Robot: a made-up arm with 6 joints.
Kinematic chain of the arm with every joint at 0, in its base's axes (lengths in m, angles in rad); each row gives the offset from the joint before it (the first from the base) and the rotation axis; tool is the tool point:
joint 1: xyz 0 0 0.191 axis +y
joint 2: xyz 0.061 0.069 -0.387 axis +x
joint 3: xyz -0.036 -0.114 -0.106 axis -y
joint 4: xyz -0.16 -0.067 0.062 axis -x
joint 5: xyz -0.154 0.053 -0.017 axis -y
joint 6: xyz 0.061 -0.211 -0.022 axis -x
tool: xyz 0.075 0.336 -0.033
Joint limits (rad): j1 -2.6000..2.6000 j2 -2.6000..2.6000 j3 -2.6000..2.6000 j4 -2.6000..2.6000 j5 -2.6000..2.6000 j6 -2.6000..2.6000
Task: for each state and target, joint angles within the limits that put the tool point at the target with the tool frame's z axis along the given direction. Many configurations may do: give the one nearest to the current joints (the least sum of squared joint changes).
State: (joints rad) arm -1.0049 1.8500 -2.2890 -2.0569 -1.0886 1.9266
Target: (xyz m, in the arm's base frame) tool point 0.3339 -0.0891 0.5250 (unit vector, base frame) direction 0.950 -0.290 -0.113
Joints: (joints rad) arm -0.9967 0.8660 -1.9800 -2.5040 -1.0335 1.4065
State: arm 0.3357 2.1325 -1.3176 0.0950 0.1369 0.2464
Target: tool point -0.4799 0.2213 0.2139 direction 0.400 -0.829 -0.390
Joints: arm 1.1437 2.3725 -1.0005 0.2679 0.0968 0.5619
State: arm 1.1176 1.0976 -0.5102 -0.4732 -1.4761 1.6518
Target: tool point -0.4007 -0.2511 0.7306 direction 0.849 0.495 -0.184
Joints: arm 1.4382 0.4544 -0.8421 -0.6436 -1.4089 1.7641
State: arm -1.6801 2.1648 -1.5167 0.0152 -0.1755 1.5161
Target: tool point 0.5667 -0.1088 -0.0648 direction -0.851 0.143 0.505
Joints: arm -1.5773 1.5718 -1.7085 -0.1487 -0.1817 1.1585
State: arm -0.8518 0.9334 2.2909 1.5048 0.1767 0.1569
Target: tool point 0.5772 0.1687 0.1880 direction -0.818 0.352 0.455
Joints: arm -1.1121 1.5016 2.6000 1.7487 0.2042 -0.3982
